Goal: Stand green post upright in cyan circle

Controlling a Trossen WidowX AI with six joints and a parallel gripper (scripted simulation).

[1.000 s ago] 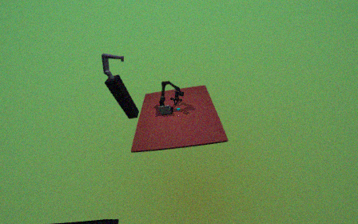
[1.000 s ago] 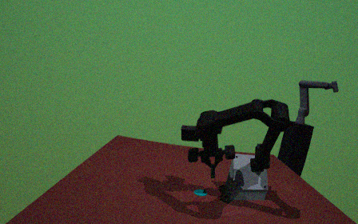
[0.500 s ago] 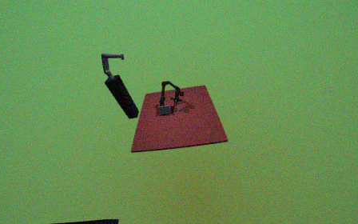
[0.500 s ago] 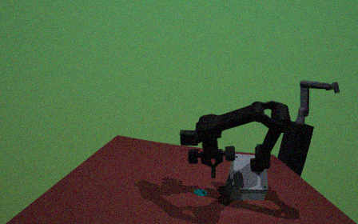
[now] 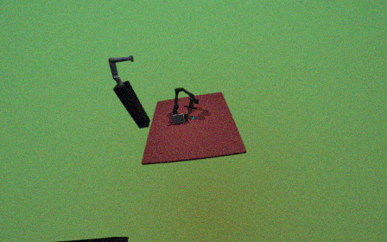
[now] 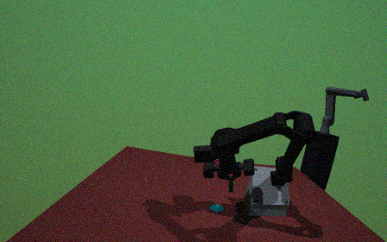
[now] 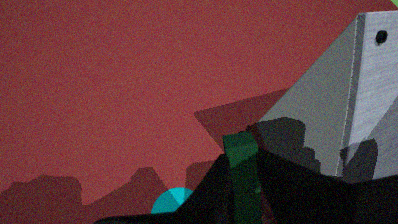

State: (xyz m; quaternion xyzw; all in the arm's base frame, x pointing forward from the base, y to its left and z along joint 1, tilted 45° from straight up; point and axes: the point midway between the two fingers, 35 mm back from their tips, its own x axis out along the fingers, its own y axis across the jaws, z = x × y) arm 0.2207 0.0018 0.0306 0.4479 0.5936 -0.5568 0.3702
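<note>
Right now the cyan circle is 13 cm below my gripper tip, 4 cm ahead of it and 2 cm to the left of it. The rest, counted from my gripper tip: green post: 2 cm to the left, 2 cm below.
</note>
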